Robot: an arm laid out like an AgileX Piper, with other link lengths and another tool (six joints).
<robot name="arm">
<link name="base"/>
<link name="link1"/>
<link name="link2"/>
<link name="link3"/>
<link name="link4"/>
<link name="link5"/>
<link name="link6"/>
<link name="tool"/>
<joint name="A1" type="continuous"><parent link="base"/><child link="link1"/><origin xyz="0 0 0.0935"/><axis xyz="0 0 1"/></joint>
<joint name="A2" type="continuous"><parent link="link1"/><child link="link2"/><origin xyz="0 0 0" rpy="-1.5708 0 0"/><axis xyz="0 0 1"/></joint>
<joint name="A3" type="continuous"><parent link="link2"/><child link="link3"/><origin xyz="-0.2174 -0.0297 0"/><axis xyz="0 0 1"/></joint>
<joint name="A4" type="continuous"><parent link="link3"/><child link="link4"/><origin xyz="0.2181 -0.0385 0" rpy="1.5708 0 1.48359"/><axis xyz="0 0 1"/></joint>
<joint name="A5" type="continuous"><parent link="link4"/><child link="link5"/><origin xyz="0 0 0" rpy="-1.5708 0 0"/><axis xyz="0 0 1"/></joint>
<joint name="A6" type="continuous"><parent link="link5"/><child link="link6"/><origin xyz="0 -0.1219 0" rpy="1.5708 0 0"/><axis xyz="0 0 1"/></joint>
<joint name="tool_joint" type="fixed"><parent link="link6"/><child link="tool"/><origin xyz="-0.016 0.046 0.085" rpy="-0.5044 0 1.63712"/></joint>
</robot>
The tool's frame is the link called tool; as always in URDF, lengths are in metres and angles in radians. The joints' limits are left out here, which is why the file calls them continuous.
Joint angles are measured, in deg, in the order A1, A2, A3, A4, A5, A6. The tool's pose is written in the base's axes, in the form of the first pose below.
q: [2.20 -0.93 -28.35 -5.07 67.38 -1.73]
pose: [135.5 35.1 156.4 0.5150 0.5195 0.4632 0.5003]
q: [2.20 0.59 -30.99 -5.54 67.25 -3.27]
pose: [135.3 33.9 168.2 0.5004 0.5234 0.4634 0.5107]
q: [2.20 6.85 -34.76 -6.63 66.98 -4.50]
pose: [141.9 30.8 175.8 0.5000 0.5419 0.4444 0.5088]
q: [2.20 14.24 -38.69 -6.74 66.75 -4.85]
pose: [152.1 31.0 181.6 0.5093 0.5588 0.4283 0.4948]
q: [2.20 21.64 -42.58 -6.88 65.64 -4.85]
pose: [166.5 31.3 188.4 0.5167 0.5703 0.4164 0.4840]
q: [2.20 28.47 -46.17 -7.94 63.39 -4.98]
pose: [184.7 29.1 196.0 0.5155 0.5785 0.4055 0.4850]
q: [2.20 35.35 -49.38 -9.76 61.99 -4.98]
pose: [202.7 24.3 196.3 0.5175 0.5922 0.3841 0.4836]
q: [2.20 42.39 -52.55 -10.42 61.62 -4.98]
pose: [219.3 23.0 191.2 0.5263 0.6087 0.3636 0.4693]
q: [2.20 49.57 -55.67 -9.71 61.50 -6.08]
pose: [235.0 26.0 181.9 0.5329 0.6302 0.3475 0.4450]
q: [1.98 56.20 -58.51 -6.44 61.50 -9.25]
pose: [247.4 36.3 170.8 0.5343 0.6555 0.3446 0.4076]
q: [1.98 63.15 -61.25 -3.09 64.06 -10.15]
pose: [253.3 47.0 152.6 0.5585 0.6747 0.3297 0.3523]
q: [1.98 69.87 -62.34 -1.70 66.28 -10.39]
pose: [254.4 51.4 125.9 0.5822 0.6951 0.2969 0.2997]
